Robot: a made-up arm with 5 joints.
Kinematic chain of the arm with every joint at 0, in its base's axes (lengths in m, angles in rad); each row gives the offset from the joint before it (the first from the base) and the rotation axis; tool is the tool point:
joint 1: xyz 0 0 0.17 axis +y
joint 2: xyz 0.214 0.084 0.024 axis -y
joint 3: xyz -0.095 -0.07 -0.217 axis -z
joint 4: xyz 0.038 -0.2 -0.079 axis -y
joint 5: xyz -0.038 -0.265 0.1 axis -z
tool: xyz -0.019 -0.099 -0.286
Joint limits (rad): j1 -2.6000..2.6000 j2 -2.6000..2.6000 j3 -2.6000..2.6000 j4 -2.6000..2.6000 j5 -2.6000..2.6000
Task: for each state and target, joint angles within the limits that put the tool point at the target. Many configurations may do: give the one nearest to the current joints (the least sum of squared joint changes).
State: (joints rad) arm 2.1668 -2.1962 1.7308 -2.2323 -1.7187
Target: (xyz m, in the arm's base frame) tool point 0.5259 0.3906 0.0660
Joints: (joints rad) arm 1.5924 -1.9041 2.0908 -1.9718 -1.5754
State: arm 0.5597 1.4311 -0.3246 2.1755 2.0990
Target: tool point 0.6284 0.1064 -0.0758
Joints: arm 0.8058 1.2543 -1.1960 2.1125 2.0931
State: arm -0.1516 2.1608 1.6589 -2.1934 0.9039
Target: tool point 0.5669 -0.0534 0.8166
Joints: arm -1.0681 2.6000 1.2488 -1.8672 0.5096
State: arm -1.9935 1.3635 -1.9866 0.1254 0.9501
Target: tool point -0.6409 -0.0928 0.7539
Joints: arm -2.1184 1.2176 -1.4356 0.2279 0.7535
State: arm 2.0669 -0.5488 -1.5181 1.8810 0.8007
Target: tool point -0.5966 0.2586 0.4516
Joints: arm 2.6000 -0.5293 -1.6143 1.5537 0.7356
